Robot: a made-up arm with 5 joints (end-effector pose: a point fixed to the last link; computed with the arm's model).
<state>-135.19 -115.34 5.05 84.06 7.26</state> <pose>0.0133 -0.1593 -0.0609 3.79 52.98 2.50</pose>
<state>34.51 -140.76 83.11 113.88 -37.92</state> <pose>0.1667 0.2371 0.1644 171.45 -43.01 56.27</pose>
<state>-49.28 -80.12 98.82 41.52 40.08</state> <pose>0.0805 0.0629 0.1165 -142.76 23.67 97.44</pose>
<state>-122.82 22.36 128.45 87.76 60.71</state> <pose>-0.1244 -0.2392 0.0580 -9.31 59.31 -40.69</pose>
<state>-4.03 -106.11 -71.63 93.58 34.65</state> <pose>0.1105 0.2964 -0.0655 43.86 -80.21 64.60</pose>
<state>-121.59 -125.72 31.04 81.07 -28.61</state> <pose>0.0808 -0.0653 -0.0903 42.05 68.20 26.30</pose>
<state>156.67 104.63 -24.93 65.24 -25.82</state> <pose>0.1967 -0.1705 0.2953 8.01 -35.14 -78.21</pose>
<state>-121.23 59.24 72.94 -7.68 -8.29</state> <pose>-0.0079 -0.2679 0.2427 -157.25 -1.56 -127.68</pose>
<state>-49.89 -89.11 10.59 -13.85 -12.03</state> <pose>-0.0705 -0.0091 0.0691 142.52 -17.58 127.61</pose>
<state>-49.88 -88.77 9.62 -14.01 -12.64</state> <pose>-0.0735 -0.0097 0.0660 141.15 -17.25 128.58</pose>
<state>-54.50 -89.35 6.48 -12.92 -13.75</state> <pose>-0.0813 -0.0091 0.0588 140.41 -12.01 128.73</pose>
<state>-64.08 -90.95 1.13 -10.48 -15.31</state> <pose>-0.0923 -0.0105 0.0464 140.46 -1.51 128.87</pose>
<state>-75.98 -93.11 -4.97 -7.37 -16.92</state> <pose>-0.1021 -0.0185 0.0320 141.51 11.32 130.36</pose>
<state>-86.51 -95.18 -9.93 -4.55 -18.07</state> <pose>-0.1076 -0.0307 0.0221 143.72 22.34 133.12</pose>
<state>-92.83 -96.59 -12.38 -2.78 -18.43</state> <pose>-0.1092 -0.0389 0.0187 146.05 28.71 135.21</pose>
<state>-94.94 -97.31 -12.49 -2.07 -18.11</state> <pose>-0.1084 -0.0395 0.0193 147.35 30.79 135.22</pose>
